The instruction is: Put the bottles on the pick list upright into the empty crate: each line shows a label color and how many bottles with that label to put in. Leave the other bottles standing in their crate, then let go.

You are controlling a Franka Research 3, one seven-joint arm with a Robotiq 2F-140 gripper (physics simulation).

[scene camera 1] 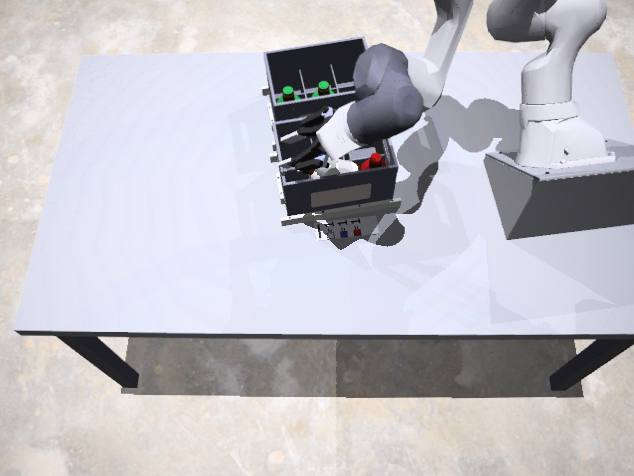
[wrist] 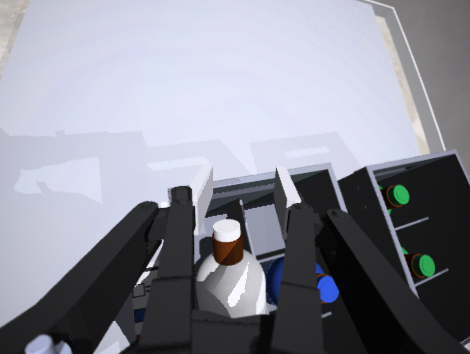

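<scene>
Scene camera 1 shows the gripper (scene camera 1: 284,153). Visible in the wrist view are the gripper (wrist: 243,180), a blue bottle (wrist: 272,269) and a white bottle (wrist: 230,281).
</scene>
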